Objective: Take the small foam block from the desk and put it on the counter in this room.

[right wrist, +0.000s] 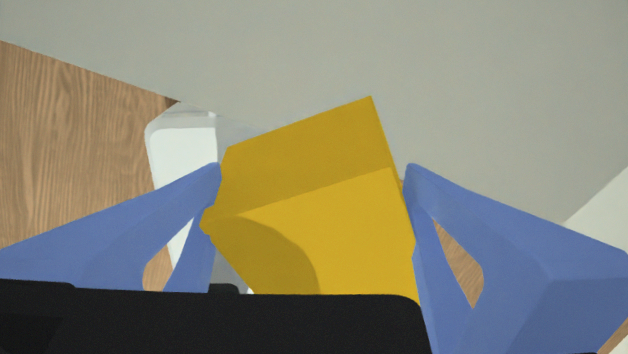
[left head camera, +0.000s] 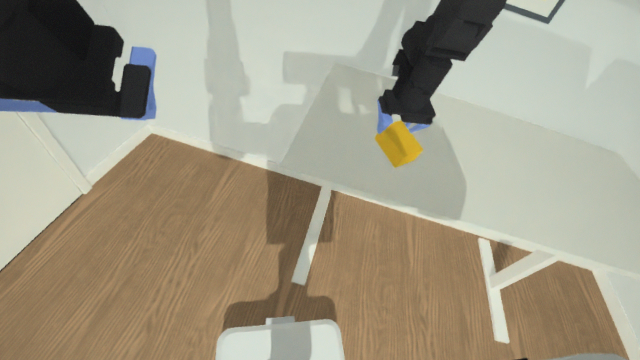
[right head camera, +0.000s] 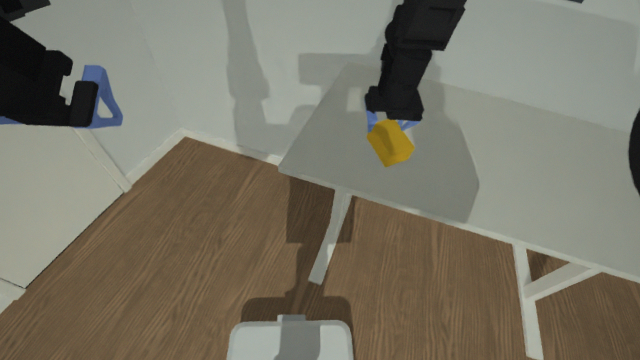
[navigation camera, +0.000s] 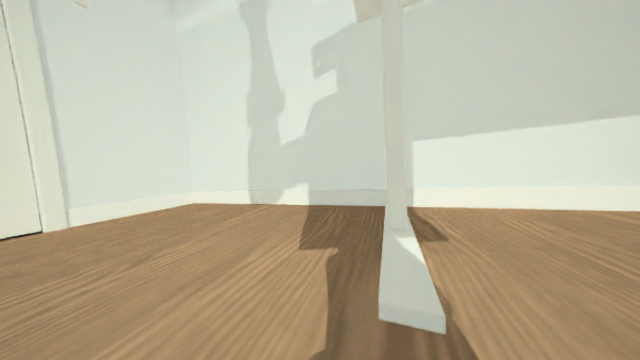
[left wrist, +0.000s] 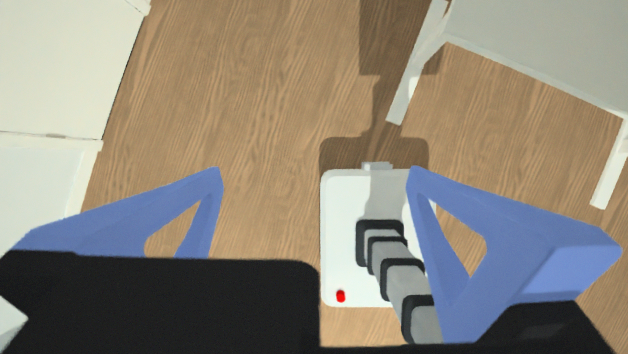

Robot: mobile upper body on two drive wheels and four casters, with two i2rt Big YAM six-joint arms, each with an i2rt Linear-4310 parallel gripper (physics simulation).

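Frame: origin at the left arm's base, x ahead, y left, z up, level; millimetres.
Seen in the pictures: left gripper, between the fingertips: (left head camera: 108,109) (right head camera: 84,119) (left wrist: 314,176); right gripper, between the fingertips: (right wrist: 313,178) (left head camera: 391,133) (right head camera: 383,131).
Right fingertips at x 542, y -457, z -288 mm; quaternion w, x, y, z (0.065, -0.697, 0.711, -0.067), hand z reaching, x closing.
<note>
A point is followed by its place in that frame.
The yellow foam block (left head camera: 400,148) {x 477, y -453, z -278 mm} (right head camera: 390,145) {x 481, y -457, z -277 mm} (right wrist: 325,142) {x 557, y -461, z -284 mm} is held between the blue fingers of my right gripper (left head camera: 403,128) (right head camera: 393,125) {x 542, y -457, z -288 mm} (right wrist: 313,178) {x 542, y -457, z -288 mm}, tilted, with one finger on each side. In both head views it appears in front of the pale grey desk top (left head camera: 525,175) {x 570, y -1084, z -460 mm} (right head camera: 540,170) {x 589, y -1048, z -460 mm} (left wrist: 545,35) {x 587, y -387, z -460 mm} (right wrist: 480,75) {x 549, y -589, z -460 mm}; its height above it is hard to tell. My left gripper (left wrist: 314,176) {x 356, y 9, z -126 mm} is wide open with no object between its fingers, over the floor and the robot's base, to the left of the desk. No counter can be made out in these views.
White desk legs (left head camera: 312,240) (right head camera: 330,240) (navigation camera: 395,110) {x 854, y -460, z -1044 mm} with flat feet stand on the wood floor close to the robot's white base (left head camera: 240,345) {x 249, y -60, z -1150 mm} (right head camera: 250,345) {x 226, y -59, z -1150 mm} (left wrist: 340,200) {x 190, y -53, z -1150 mm}. A pale door (left head camera: 30,185) {x 1049, y 1107, z -1121 mm} (right head camera: 50,200) {x 900, y 1168, z -1081 mm} (navigation camera: 15,130) {x 1188, y 1050, z -950 mm} is at the left. Walls rise behind the desk.
</note>
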